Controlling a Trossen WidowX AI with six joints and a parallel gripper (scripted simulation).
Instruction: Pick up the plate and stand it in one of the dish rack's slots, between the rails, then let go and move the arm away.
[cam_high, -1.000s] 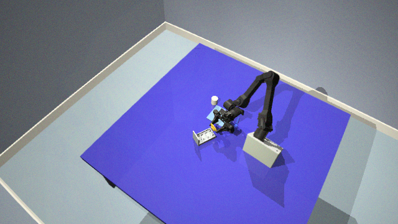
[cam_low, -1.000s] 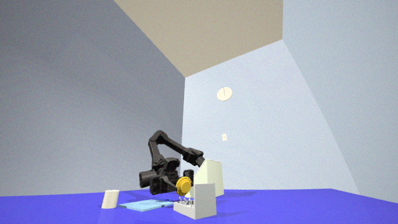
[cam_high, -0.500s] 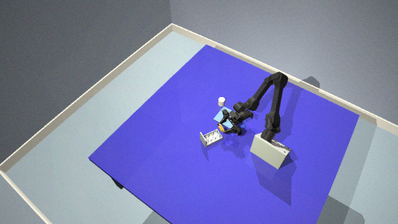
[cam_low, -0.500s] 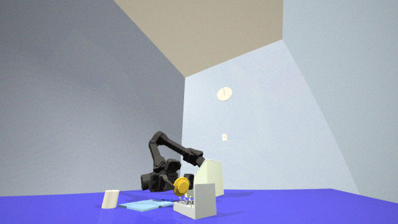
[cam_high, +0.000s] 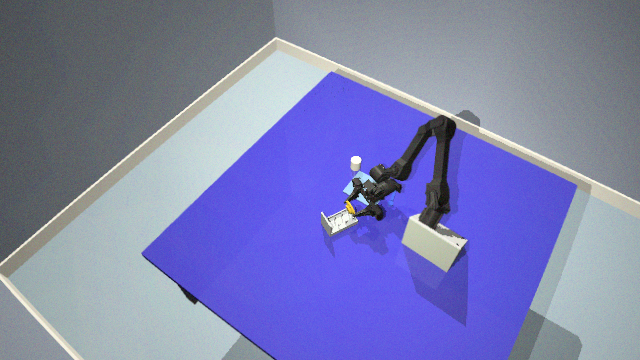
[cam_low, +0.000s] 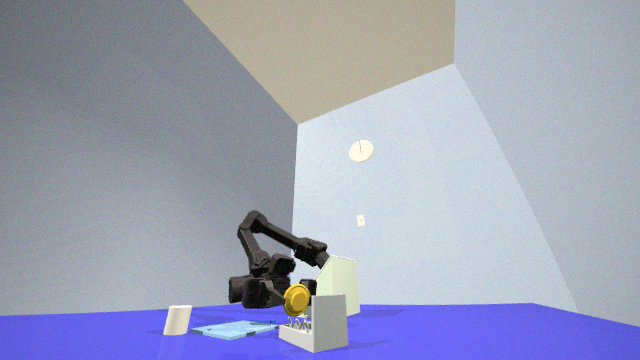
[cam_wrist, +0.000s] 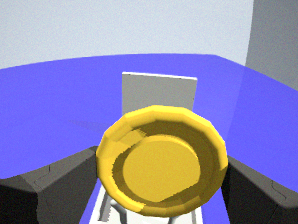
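Now: the dish rack 4 cm to the left of my gripper tip, 4 cm below it and 2 cm ahead of it. Also, from my gripper tip: light blue mat 16 cm to the right, 6 cm below, 1 cm ahead; then yellow plate 1 cm to the right; then blue spoon 17 cm to the right, 11 cm behind, 6 cm below.
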